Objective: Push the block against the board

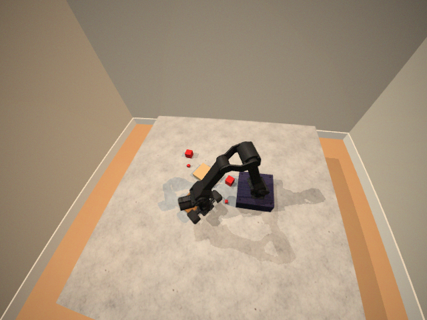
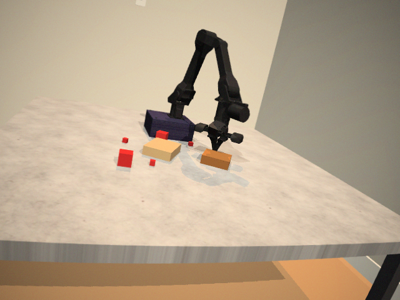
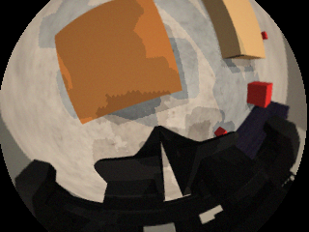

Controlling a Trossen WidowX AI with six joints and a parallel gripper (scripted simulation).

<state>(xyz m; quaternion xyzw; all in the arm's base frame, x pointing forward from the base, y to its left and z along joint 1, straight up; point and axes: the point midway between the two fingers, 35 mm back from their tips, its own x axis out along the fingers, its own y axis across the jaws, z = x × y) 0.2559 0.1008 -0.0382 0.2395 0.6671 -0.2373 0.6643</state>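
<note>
My gripper tip is 9 cm short of the square block, 3 cm to the left of it and 1 cm below it. Round my gripper tip: board (3 cm ahead, 22 cm to the right, 1 cm above).
</note>
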